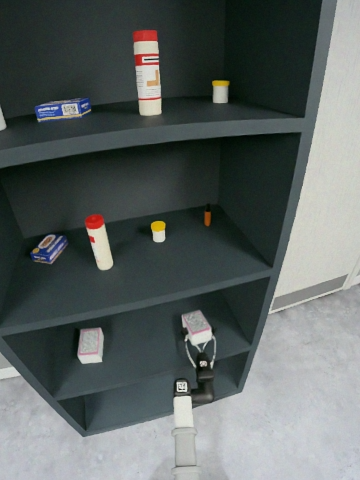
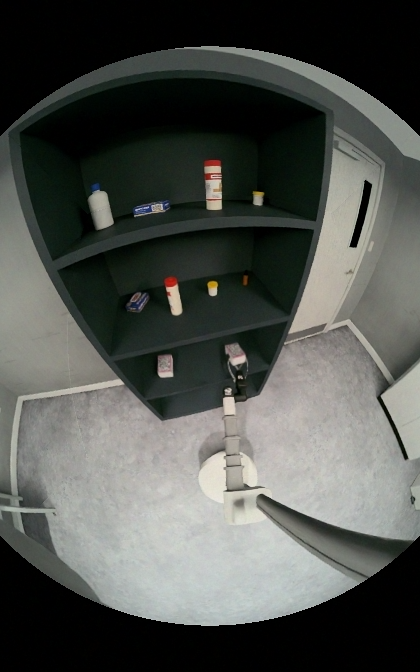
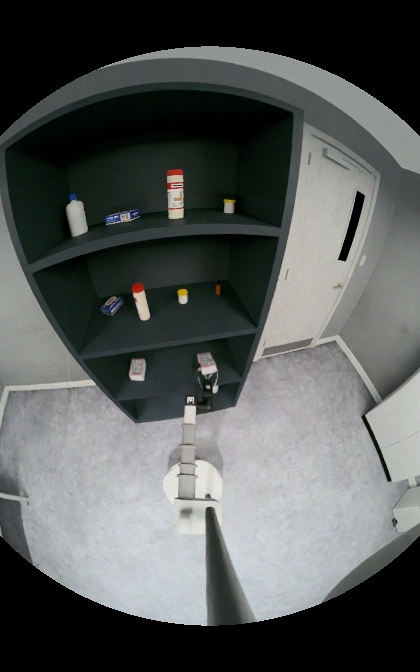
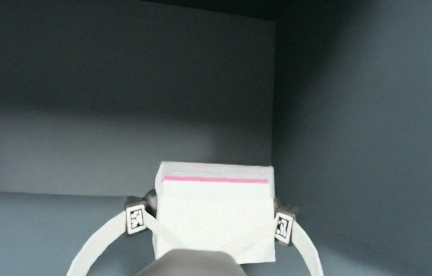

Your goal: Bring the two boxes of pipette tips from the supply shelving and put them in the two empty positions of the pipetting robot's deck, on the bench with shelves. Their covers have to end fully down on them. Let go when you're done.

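Frame: origin at the robot's base, x up, y back, z right, level; centimetres.
Seen in the pictures: hand at its tool point: (image 1: 198, 330) (image 4: 211, 212).
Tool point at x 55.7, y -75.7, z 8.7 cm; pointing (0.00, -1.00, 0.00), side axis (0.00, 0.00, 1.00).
A point is followed by its place in that frame.
The supply shelving (image 1: 150, 137) @(y -60.6, x 140.0, z -3.4 cm) (image 2: 200, 226) holds two white pipette-tip boxes with pink bands and clear covers on its second-lowest level. My gripper (image 1: 199, 331) @(y -75.8, x 55.7, z 8.7 cm) (image 2: 237, 361) (image 3: 208, 371) (image 4: 212, 214) @(y -75.8, x 55.7, z 8.7 cm) is shut on the right box (image 1: 196, 321) (image 2: 235, 352) (image 3: 206, 362) (image 4: 215, 240), one fingertip against each side. The box looks nearly square to the gripper, with its cover on top. Whether its underside touches the shelf is unclear. The left box (image 1: 90, 345) @(y -68.8, x 57.6, z -37.0 cm) (image 2: 165, 366) (image 3: 137, 369) stands apart, near the shelf's left side. The pipetting robot's deck does not show.
The shelf board (image 1: 140, 307) @(y -58.7, x 93.5, z -10.6 cm) above the boxes carries a red-capped bottle (image 1: 100, 245) @(y -72.7, x 106.1, z -22.2 cm), a yellow-lidded jar (image 1: 158, 232) @(y -86.2, x 100.5, z -5.3 cm), a blue box (image 1: 49, 249) @(y -79.7, x 100.3, z -43.3 cm) and an orange vial (image 1: 207, 216) @(y -95.3, x 100.5, z 13.3 cm). The shelving's right side wall is close to the held box. A door (image 3: 310, 240) is to the right.
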